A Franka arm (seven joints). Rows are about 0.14 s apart.
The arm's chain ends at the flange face. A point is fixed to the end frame.
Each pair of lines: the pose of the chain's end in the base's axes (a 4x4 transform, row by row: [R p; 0 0 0 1], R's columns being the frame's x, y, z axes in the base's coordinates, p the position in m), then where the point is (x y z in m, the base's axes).
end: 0.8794, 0.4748, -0.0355, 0.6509; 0.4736, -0.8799, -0.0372, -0.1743; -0.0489, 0.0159, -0.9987, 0.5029; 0, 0, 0, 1
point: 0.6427 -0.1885 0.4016
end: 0.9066, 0.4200, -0.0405, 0.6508; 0.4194, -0.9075, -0.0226, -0.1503; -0.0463, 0.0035, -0.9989, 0.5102; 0, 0, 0, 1
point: 0.6414 -0.1627 0.4088
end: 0.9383, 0.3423, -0.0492, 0.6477; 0.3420, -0.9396, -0.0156, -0.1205; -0.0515, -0.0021, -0.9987, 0.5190; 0, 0, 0, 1
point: 0.6366 -0.1317 0.4176
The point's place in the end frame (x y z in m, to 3 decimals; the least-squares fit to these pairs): -0.009 0.007 0.102
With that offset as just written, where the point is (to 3 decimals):
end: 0.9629, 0.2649, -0.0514, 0.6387; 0.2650, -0.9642, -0.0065, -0.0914; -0.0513, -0.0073, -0.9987, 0.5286; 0, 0, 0, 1
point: 0.627 -0.101 0.427
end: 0.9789, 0.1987, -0.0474, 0.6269; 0.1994, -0.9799, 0.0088, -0.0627; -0.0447, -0.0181, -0.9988, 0.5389; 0, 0, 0, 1
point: 0.615 -0.070 0.437
